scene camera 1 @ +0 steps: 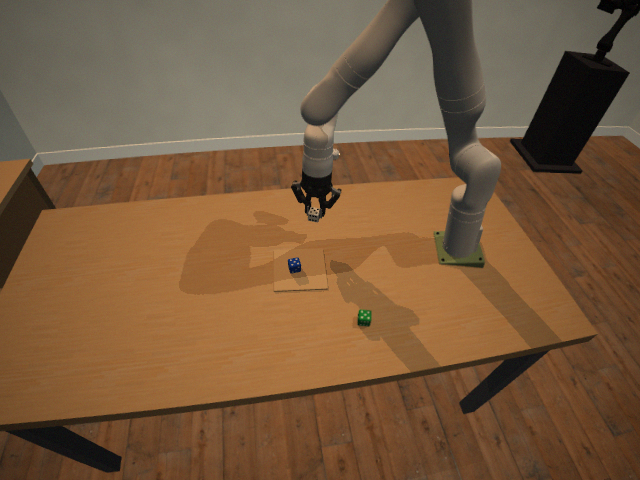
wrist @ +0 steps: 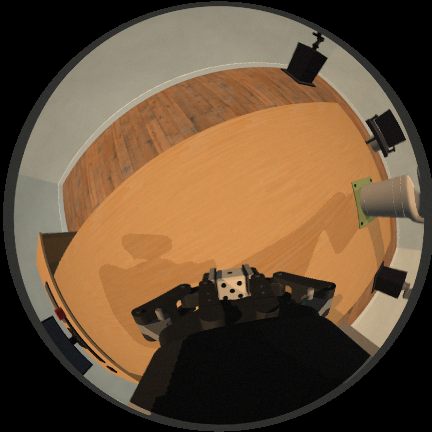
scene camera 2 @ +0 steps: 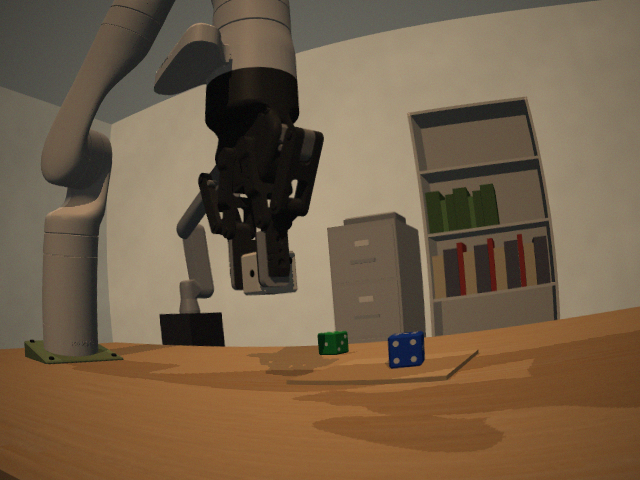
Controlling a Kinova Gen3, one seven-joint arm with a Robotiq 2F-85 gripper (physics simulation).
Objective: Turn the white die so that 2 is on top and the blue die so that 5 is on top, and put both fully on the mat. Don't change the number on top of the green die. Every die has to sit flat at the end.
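Note:
The white die (scene camera 1: pixel 313 213) (scene camera 2: pixel 251 273) (wrist: pixel 233 288) is held well above the table, behind the mat in scene camera 1. Its five-pip face points up toward the palm. My gripper (scene camera 1: pixel 314 212) (scene camera 2: pixel 264 276) (wrist: pixel 229 273) is shut on it, a finger on either side. The blue die (scene camera 1: pixel 294 265) (scene camera 2: pixel 405 349) sits flat on the thin wooden mat (scene camera 1: pixel 315 281) (scene camera 2: pixel 439 372), with a four facing scene camera 2; its top looks like five, but is small. The green die (scene camera 1: pixel 364 317) (scene camera 2: pixel 332 343) sits flat off the mat, five pips up. The wrist view does not show the blue die, green die or mat.
The arm's green base plate (scene camera 1: pixel 442 256) (scene camera 2: pixel 77 358) (wrist: pixel 357 200) is bolted to the wooden table (scene camera 1: pixel 155 351) (scene camera 2: pixel 206 434) (wrist: pixel 215 200), to the right in scene camera 1. A cabinet (scene camera 2: pixel 364 268) and a bookshelf (scene camera 2: pixel 532 129) stand beyond the table.

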